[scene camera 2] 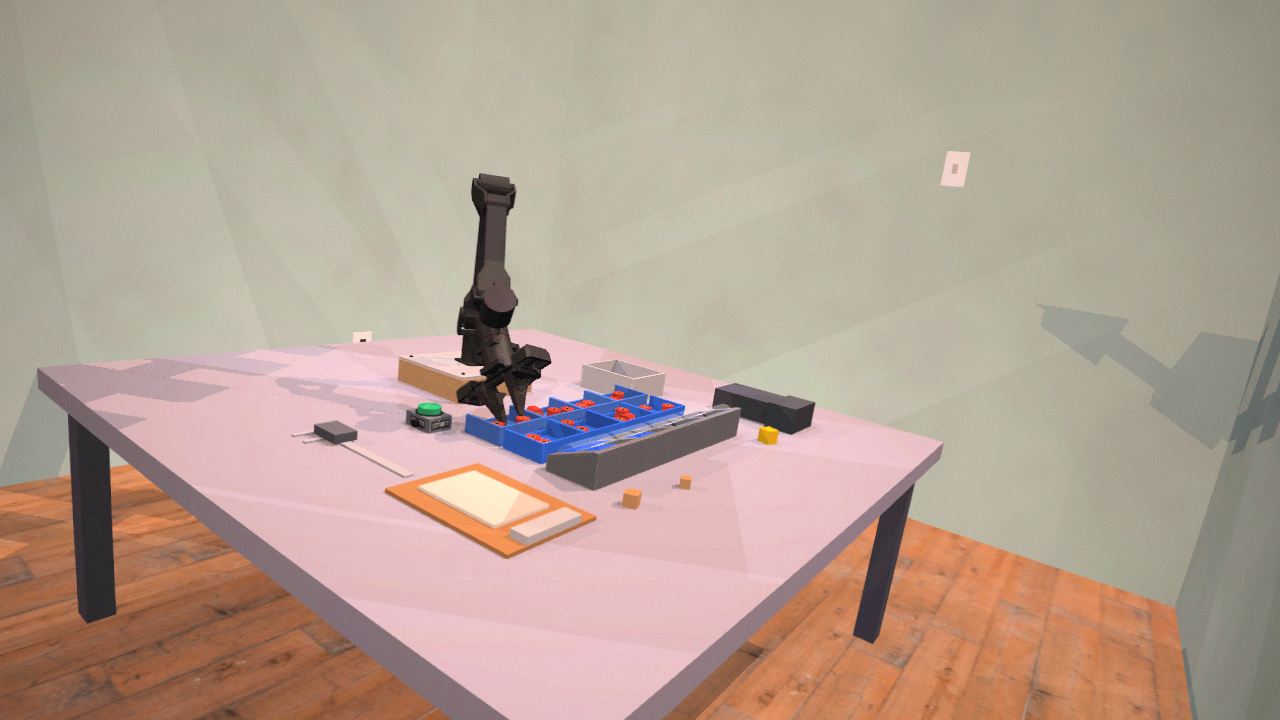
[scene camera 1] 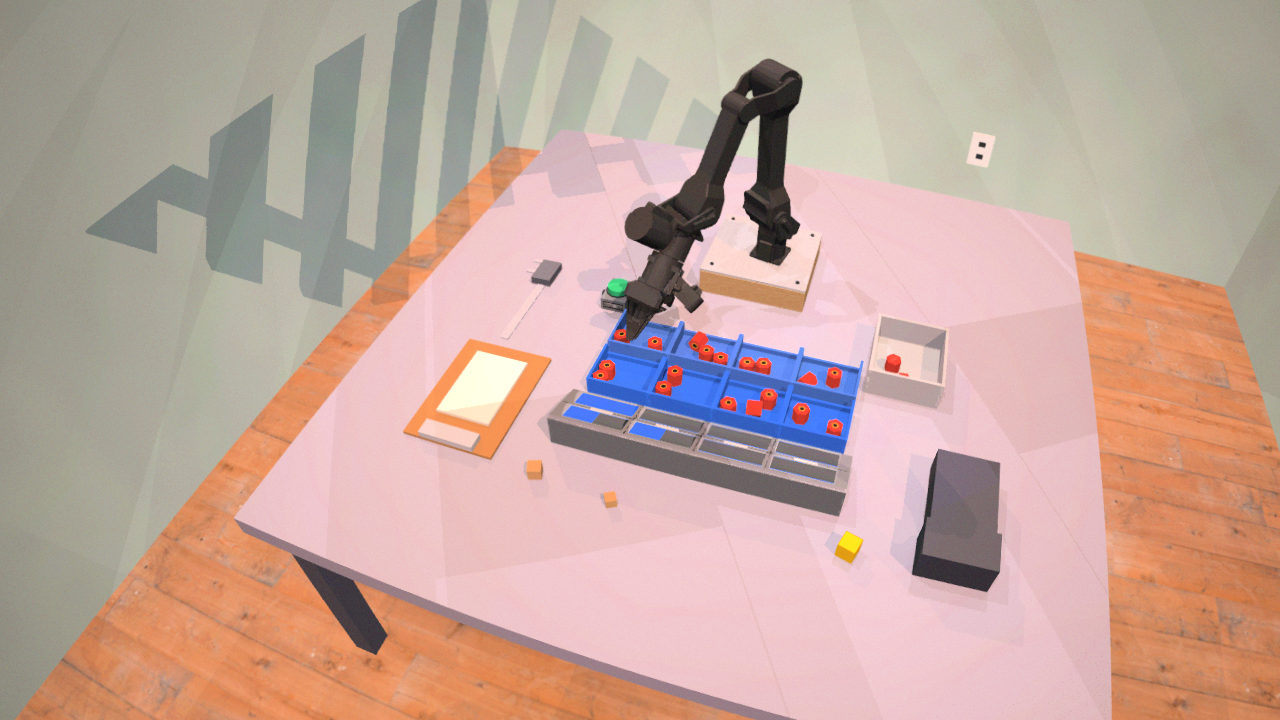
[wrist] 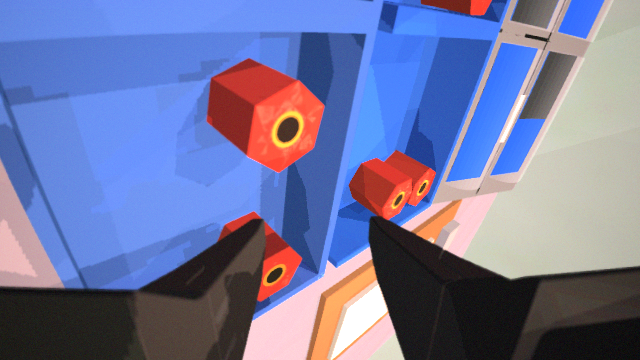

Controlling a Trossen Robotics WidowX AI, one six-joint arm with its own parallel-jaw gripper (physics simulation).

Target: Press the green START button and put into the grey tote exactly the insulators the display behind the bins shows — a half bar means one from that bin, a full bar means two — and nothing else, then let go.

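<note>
My open gripper [scene camera 1: 633, 332] [scene camera 2: 511, 418] [wrist: 317, 229] is low at the back-left bin, nothing between its fingers. The left finger in the wrist view partly covers a red insulator [scene camera 1: 622, 334] [wrist: 282, 265] near the bin's outer wall. Another insulator [scene camera 1: 655, 342] [wrist: 265, 115] lies farther inside. Two insulators [scene camera 1: 606, 367] [wrist: 380, 185] lie together in the front-left bin. The display [scene camera 1: 698, 465] [scene camera 2: 662, 452] shows a full bar back-left, half bars front-left and front second; other bars look grey. The grey tote [scene camera 1: 904, 386] [scene camera 2: 608, 378] holds a red insulator [scene camera 1: 892, 362] and a small red sliver. The green button [scene camera 1: 617, 287] [scene camera 2: 429, 409] is behind the bins.
More red insulators lie in the other blue bins. An orange clipboard [scene camera 1: 528, 385] [scene camera 2: 402, 490] lies left of the display. Small orange cubes, a yellow cube [scene camera 1: 848, 546] [scene camera 2: 768, 435] and a dark block [scene camera 1: 962, 510] [scene camera 2: 760, 407] stand in front and right. A grey plug-like item [scene camera 1: 546, 272] [scene camera 2: 335, 432] lies left.
</note>
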